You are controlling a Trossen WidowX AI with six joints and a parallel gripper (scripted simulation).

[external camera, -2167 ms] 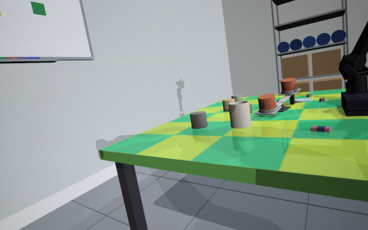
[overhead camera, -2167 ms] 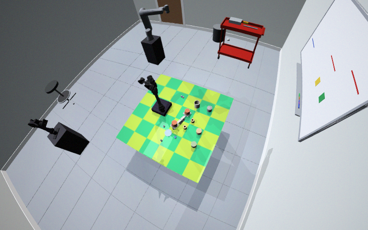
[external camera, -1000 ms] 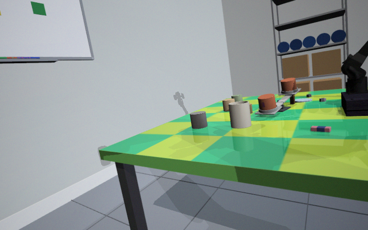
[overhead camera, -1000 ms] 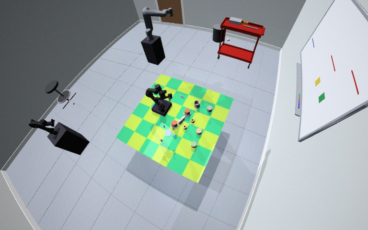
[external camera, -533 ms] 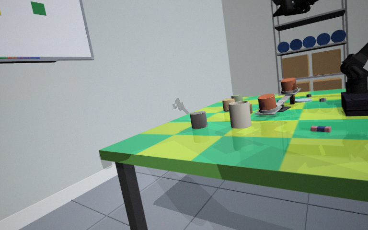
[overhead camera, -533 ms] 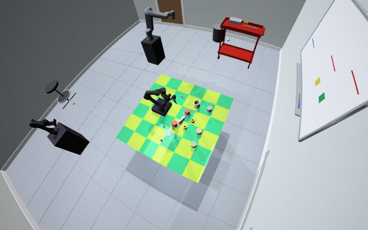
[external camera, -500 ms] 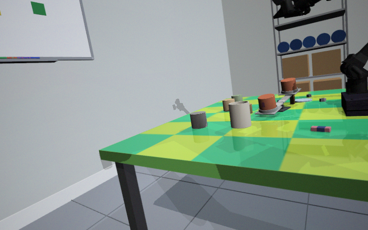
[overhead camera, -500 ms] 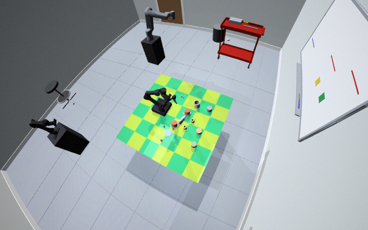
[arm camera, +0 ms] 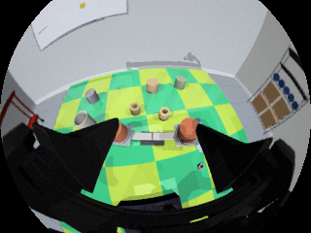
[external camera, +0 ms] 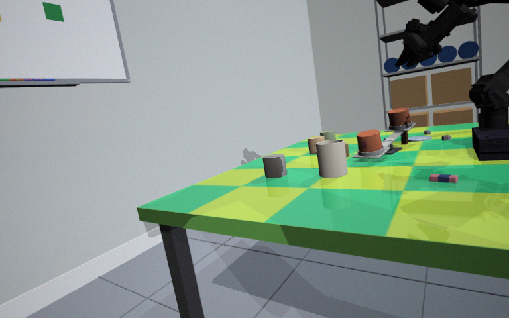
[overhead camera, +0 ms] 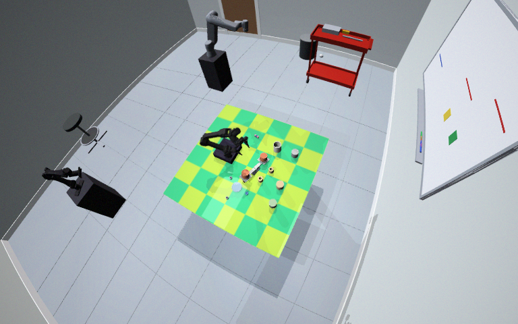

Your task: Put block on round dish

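Now: the grey-green block 90 mm ahead of my gripper tip, 120 mm to the left of it and 240 mm below it. Round my gripper tip: beige cup: 150 mm ahead, 290 mm to the left, 240 mm below; then blue disc: 120 mm ahead, 260 mm to the right, 280 mm below; then pale round dish: 250 mm to the right, 280 mm below.
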